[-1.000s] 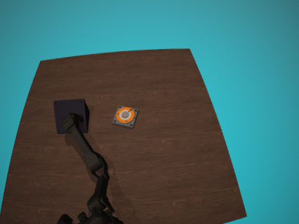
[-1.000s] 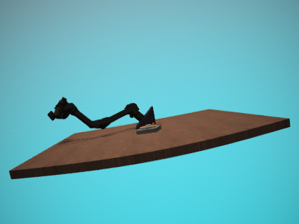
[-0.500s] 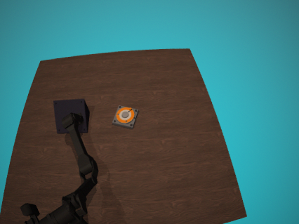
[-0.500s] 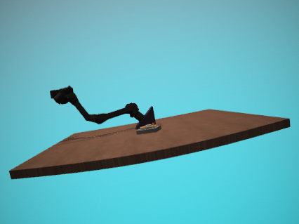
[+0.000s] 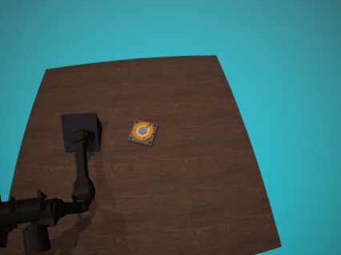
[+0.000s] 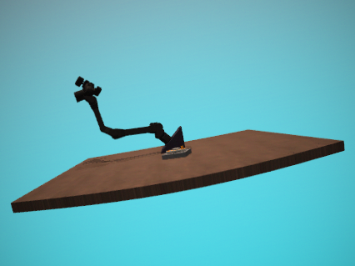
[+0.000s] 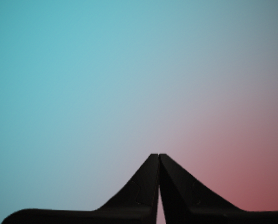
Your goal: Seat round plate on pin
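My gripper tip is 50 cm short of the orange round plate, 50 cm above it and 47 cm to the right of it. From my gripper tip the other things lie so: base 52 cm below, 48 cm ahead, 46 cm to the left.
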